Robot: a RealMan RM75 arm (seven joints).
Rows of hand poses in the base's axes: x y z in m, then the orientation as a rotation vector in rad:
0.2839, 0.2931, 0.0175, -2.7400, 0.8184, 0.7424
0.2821, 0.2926, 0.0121, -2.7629, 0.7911, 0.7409
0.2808, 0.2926, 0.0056, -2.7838, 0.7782, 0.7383
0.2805, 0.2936, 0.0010, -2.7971, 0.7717, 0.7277
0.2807, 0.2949, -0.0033, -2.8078, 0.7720, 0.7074
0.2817, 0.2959, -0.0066, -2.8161, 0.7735, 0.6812
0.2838, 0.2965, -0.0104, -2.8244, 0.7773, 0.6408
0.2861, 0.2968, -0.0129, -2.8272, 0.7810, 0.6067
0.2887, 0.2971, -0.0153, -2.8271, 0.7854, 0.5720
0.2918, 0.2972, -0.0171, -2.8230, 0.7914, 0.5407
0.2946, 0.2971, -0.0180, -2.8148, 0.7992, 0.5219
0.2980, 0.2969, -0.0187, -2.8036, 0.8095, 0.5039
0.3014, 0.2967, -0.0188, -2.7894, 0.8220, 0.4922
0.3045, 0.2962, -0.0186, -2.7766, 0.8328, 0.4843
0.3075, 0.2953, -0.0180, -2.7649, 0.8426, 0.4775
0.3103, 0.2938, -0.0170, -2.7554, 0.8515, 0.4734
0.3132, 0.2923, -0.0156, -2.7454, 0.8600, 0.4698
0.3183, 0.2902, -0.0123, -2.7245, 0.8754, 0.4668
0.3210, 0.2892, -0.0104, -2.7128, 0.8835, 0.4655
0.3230, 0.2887, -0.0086, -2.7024, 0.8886, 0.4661
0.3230, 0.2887, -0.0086, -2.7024, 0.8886, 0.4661
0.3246, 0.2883, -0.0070, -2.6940, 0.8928, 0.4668
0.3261, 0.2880, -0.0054, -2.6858, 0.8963, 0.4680
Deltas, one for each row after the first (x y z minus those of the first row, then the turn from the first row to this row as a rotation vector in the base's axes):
-0.0018, -0.0005, -0.0054, -0.0088, -0.0030, 0.0242
-0.0031, -0.0005, -0.0119, -0.0219, -0.0049, 0.0394
-0.0034, 0.0005, -0.0165, -0.0307, -0.0119, 0.0471
-0.0032, 0.0018, -0.0208, -0.0397, -0.0247, 0.0488
-0.0022, 0.0028, -0.0241, -0.0471, -0.0415, 0.0482
-0.0001, 0.0034, -0.0279, -0.0556, -0.0675, 0.0449
0.0022, 0.0037, -0.0304, -0.0596, -0.0898, 0.0402
0.0048, 0.0040, -0.0328, -0.0617, -0.1125, 0.0340
0.0079, 0.0041, -0.0346, -0.0613, -0.1333, 0.0257
0.0107, 0.0040, -0.0355, -0.0578, -0.1458, 0.0161
0.0141, 0.0038, -0.0362, -0.0528, -0.1578, 0.0040
0.0175, 0.0036, -0.0363, -0.0460, -0.1656, -0.0100
0.0206, 0.0031, -0.0361, -0.0396, -0.1709, -0.0222
0.0236, 0.0022, -0.0355, -0.0338, -0.1754, -0.0332
0.0264, 0.0007, -0.0345, -0.0295, -0.1780, -0.0426
0.0293, -0.0008, -0.0331, -0.0246, -0.1803, -0.0519
0.0344, -0.0029, -0.0298, -0.0132, -0.1825, -0.0696
0.0371, -0.0039, -0.0279, -0.0066, -0.1835, -0.0793
0.0391, -0.0044, -0.0261, 0.0001, -0.1834, -0.0865
0.0391, -0.0044, -0.0261, 0.0001, -0.1834, -0.0865
0.0407, -0.0048, -0.0245, 0.0056, -0.1833, -0.0924
0.0422, -0.0051, -0.0229, 0.0112, -0.1828, -0.0977

